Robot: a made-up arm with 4 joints. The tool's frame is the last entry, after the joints.
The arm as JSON. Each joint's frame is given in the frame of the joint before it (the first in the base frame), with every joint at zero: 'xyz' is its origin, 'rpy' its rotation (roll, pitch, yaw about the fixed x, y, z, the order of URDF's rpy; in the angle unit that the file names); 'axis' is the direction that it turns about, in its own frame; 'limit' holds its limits. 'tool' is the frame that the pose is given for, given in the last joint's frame.
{
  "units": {
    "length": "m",
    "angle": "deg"
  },
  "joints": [
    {
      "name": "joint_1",
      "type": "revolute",
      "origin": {
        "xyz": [
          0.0,
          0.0,
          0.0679
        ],
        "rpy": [
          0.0,
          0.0,
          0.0
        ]
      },
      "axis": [
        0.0,
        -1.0,
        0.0
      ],
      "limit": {
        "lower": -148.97,
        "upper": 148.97
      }
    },
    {
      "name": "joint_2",
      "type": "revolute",
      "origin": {
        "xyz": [
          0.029,
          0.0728,
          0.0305
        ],
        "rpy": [
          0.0,
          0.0,
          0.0
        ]
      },
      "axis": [
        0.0,
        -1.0,
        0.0
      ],
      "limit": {
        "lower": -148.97,
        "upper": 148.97
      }
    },
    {
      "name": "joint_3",
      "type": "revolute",
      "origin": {
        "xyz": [
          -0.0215,
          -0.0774,
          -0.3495
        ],
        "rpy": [
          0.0,
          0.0,
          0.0
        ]
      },
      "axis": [
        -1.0,
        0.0,
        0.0
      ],
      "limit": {
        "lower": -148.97,
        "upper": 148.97
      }
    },
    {
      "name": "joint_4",
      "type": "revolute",
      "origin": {
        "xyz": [
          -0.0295,
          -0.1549,
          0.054
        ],
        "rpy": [
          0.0,
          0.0,
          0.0
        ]
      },
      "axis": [
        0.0,
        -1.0,
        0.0
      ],
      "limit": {
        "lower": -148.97,
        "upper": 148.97
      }
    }
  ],
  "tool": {
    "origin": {
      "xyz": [
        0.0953,
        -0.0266,
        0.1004
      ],
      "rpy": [
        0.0,
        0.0,
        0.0
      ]
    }
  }
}
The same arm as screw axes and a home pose.
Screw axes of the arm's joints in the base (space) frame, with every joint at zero. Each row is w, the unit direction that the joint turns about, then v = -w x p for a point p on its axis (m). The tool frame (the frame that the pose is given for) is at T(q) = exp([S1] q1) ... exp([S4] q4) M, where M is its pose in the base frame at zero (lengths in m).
S1: w 0 -1 0 v 0.0679 0 0
S2: w 0 -1 0 v 0.0984 0 -0.029
S3: w -1 0 0 v 0 0.2511 -0.0046
S4: w 0 -1 0 v -0.1971 0 0.022
M: xyz 0.0733 -0.1861 -0.0967 (m) quaternion w x y z 1 0 0 0
Joint limits (deg, base to tool): -148.97..148.97 -148.97..148.97 -148.97..148.97 -148.97..148.97

